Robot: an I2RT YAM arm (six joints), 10 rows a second.
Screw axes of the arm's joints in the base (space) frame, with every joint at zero. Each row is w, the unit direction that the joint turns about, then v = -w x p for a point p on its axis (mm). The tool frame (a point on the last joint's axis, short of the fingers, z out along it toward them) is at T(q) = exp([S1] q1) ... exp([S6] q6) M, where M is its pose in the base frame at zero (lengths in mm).
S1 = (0, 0, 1, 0, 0, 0)
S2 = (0, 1, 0, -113.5, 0, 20)
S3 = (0, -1, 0, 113.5, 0, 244)
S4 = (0, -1, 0, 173.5, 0, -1)
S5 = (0, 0, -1, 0, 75, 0)
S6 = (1, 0, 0, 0, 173.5, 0)
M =
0 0 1 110.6
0 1 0 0
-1 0 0 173.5
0 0 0 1
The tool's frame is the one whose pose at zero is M.
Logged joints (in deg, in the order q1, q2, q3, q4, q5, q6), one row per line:
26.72 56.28 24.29 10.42 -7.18 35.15
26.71 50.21 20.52 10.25 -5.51 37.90
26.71 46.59 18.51 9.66 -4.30 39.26
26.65 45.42 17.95 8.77 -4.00 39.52
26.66 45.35 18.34 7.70 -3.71 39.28
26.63 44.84 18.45 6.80 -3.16 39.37
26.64 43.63 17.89 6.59 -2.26 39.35
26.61 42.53 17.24 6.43 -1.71 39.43
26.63 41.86 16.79 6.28 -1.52 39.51
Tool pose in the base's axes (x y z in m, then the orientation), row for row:
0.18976 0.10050 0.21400 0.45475 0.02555 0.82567 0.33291
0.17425 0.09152 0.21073 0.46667 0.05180 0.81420 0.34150
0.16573 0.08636 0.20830 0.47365 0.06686 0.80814 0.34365
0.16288 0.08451 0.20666 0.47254 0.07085 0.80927 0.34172
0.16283 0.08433 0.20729 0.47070 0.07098 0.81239 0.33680
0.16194 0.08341 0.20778 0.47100 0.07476 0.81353 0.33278
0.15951 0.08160 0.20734 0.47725 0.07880 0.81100 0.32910
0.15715 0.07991 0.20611 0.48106 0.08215 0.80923 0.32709
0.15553 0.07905 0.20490 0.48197 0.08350 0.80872 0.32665
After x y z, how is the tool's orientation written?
As a quaternion, w x y z.
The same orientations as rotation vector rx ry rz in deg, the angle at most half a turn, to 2 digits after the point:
3.61 116.72 47.06
7.28 114.49 48.02
9.37 113.28 48.17
9.94 113.50 47.93
9.96 114.03 47.27
10.49 114.17 46.70
11.03 113.50 46.06
11.48 113.07 45.70
11.66 112.95 45.62

